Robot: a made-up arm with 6 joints.
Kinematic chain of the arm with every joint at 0, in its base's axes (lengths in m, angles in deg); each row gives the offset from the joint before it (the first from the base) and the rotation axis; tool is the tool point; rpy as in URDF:
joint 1: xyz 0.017 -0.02 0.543 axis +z
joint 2: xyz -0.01 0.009 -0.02 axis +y
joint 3: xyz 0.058 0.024 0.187 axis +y
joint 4: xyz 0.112 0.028 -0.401 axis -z
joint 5: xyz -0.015 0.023 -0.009 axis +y
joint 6: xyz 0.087 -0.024 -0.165 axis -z
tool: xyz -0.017 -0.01 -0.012 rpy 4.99 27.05 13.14
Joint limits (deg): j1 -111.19..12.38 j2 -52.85..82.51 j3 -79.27..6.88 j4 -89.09..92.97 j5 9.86..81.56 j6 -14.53..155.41
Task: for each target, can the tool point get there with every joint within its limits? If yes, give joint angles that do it. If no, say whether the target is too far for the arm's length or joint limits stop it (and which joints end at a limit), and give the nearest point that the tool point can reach.
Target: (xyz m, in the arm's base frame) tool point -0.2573 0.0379 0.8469
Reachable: no: joint limits stop it (at a limit: joint 2, joint 3, joint 5) | nearest point -0.3012 0.0472 0.5527 | short by 0.298 m
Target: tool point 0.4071 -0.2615 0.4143
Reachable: yes | joints -41.44 -38.25 -14.11 28.82 23.61 50.15
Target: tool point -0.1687 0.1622 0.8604
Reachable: no: joint limits stop it (at a limit: joint 2, joint 3, joint 5) | nearest point -0.2149 0.2075 0.5526 | short by 0.315 m
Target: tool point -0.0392 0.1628 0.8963
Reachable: no: joint limits stop it (at a limit: joint 1, joint 2, joint 3, joint 5) | nearest point 0.1587 0.2545 1.0762 | short by 0.283 m
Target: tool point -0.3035 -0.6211 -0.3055
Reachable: no: too far | nearest point -0.1146 -0.4480 -0.0282 | short by 0.378 m
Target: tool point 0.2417 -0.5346 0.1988
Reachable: yes | joints -74.72 32.94 -65.91 -56.35 16.85 105.79
